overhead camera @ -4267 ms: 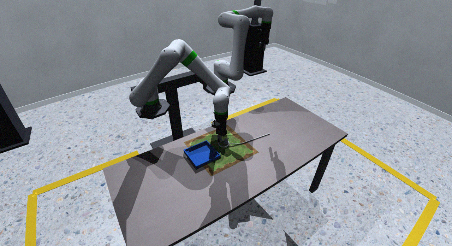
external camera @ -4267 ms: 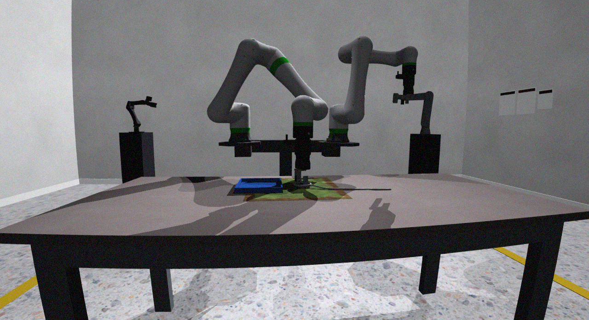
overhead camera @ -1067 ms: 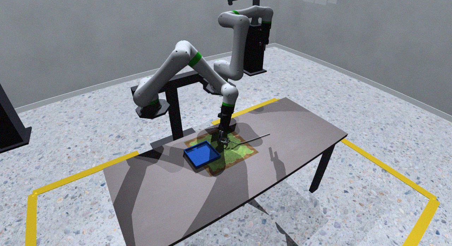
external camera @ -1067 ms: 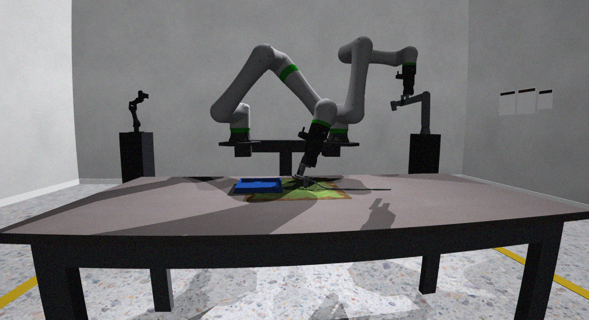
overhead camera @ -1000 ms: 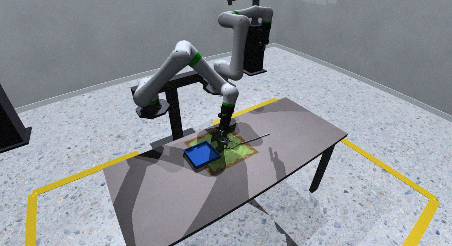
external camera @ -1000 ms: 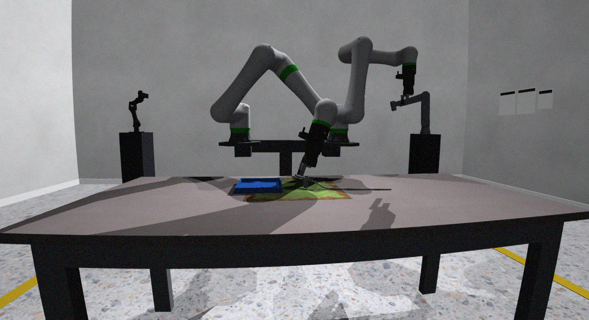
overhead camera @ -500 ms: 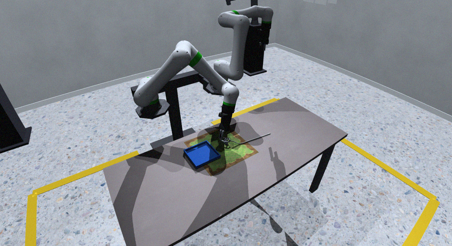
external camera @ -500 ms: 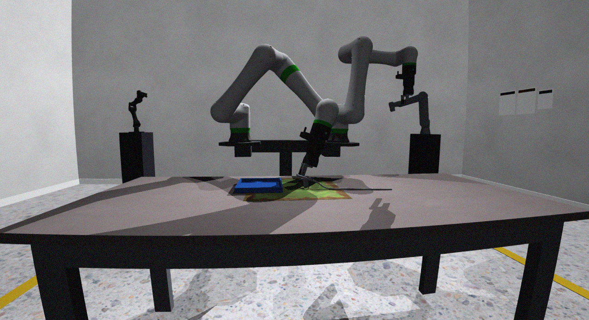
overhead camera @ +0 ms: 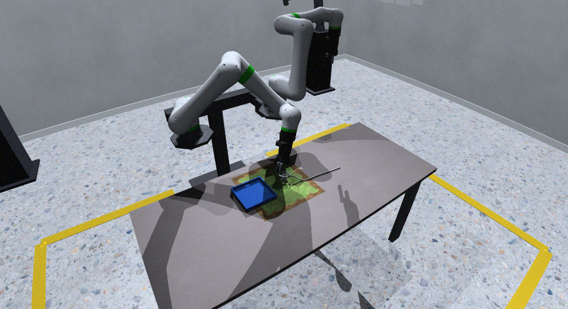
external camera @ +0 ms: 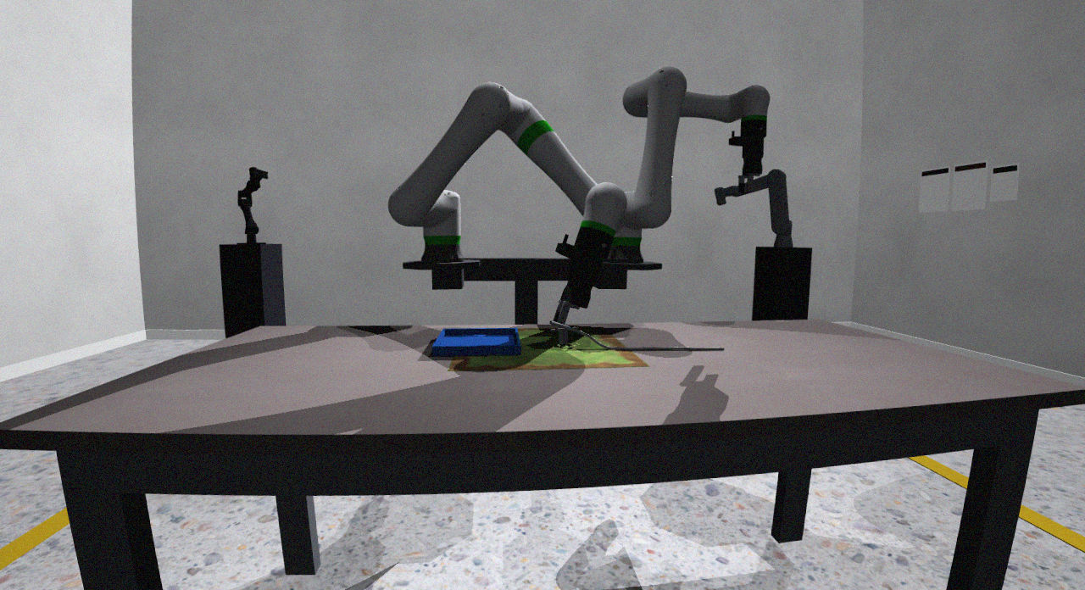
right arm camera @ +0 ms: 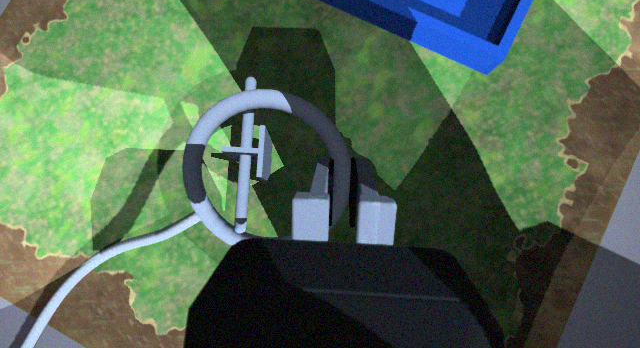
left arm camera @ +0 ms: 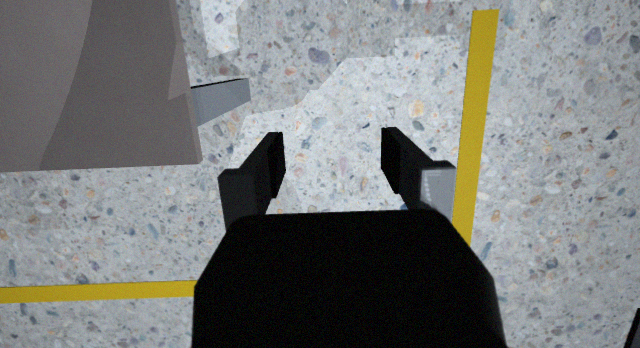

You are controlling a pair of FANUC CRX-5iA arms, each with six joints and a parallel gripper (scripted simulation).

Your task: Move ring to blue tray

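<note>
My right gripper is now 50 mm short of the stake and 30 mm above it. The rest, counted from my right hand: brown mat 60 mm below, 60 mm ahead, 50 mm to the right; blue tray 200 mm to the right, 50 mm ahead, 40 mm below; grey ring 40 mm ahead, 10 mm to the left, 10 mm below.
</note>
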